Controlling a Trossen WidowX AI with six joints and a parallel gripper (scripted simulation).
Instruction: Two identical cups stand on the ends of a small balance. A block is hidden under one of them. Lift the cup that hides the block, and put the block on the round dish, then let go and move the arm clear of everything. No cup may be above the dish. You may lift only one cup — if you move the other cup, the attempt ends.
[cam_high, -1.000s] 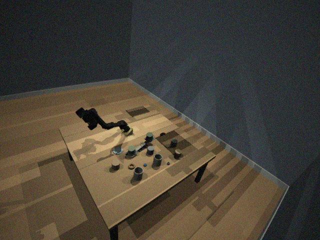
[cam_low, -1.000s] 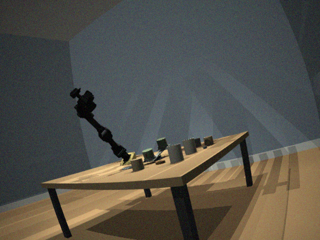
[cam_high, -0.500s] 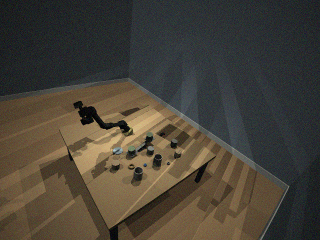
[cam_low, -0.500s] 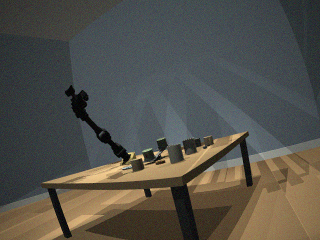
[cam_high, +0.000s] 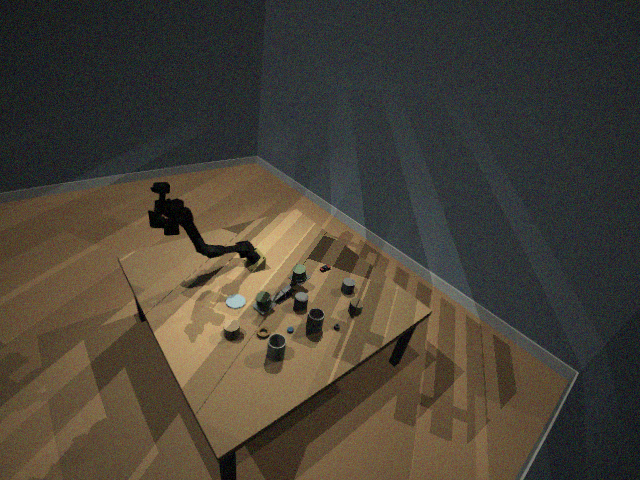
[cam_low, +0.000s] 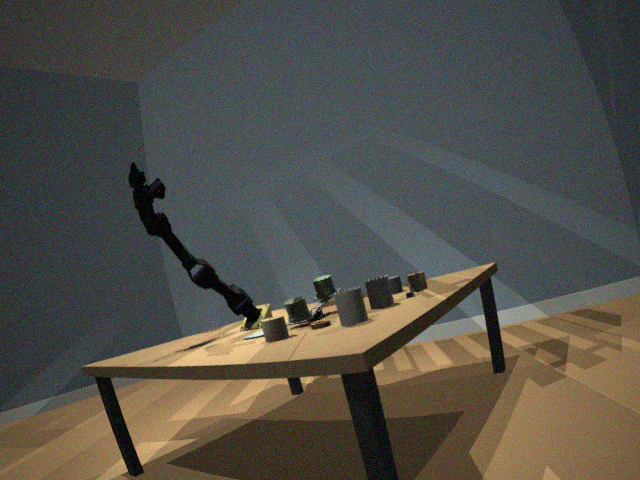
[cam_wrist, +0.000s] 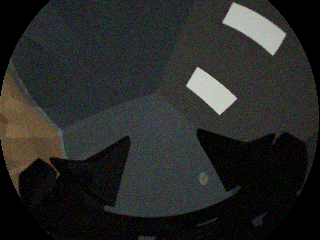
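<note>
Now: the grey-green cup 56 cm below my gripper tip, 40 cm to the left of it and 18 cm ahead of it. Also, from my gripper tip: red block 91 cm to the left, 60 cm below, 5 cm ahead; pale blue round dish 61 cm below, 32 cm to the left, 7 cm ahead; grey balance 58 cm below, 55 cm to the left, 14 cm ahead.
</note>
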